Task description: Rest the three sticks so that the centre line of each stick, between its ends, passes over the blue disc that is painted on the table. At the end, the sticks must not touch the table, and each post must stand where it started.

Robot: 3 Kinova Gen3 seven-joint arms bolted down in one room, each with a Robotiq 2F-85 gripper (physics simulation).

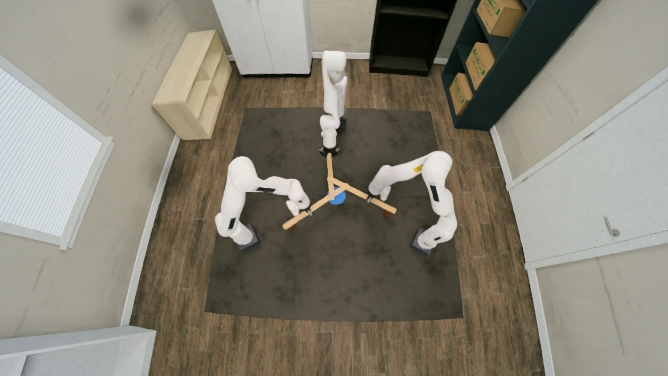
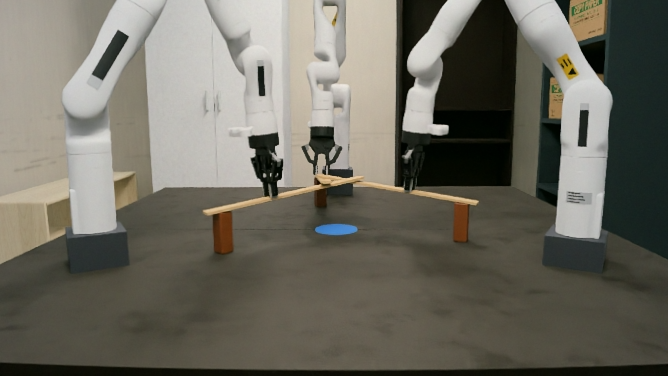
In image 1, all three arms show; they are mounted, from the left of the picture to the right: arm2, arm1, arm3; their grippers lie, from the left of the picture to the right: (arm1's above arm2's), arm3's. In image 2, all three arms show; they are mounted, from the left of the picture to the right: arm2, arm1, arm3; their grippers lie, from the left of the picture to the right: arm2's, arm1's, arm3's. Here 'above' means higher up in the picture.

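The left stick [image 1: 299,219] [image 2: 240,203] slopes up to the middle, its outer end at the top of the left post [image 1: 293,227] [image 2: 223,234]. Arm2's gripper [image 1: 309,212] [image 2: 272,194] is shut on it. The right stick [image 1: 382,205] [image 2: 442,196] has its outer end at the top of the right post [image 1: 387,214] [image 2: 460,223]; arm3's gripper [image 1: 370,199] [image 2: 409,189] is shut on it. Arm1's gripper [image 1: 329,153] [image 2: 322,173] is shut on the far stick [image 1: 330,166], above the far post [image 2: 320,197]. Inner ends cross near the blue disc [image 1: 340,198] [image 2: 336,229]; exact contacts are unclear.
The arms stand on dark bases [image 2: 97,248] [image 2: 575,250] around the dark table top [image 1: 335,280] [image 2: 340,310]. A pale shelf unit [image 1: 175,85], a white cabinet [image 1: 270,40] and a dark teal shelf [image 1: 537,55] stand beyond the table.
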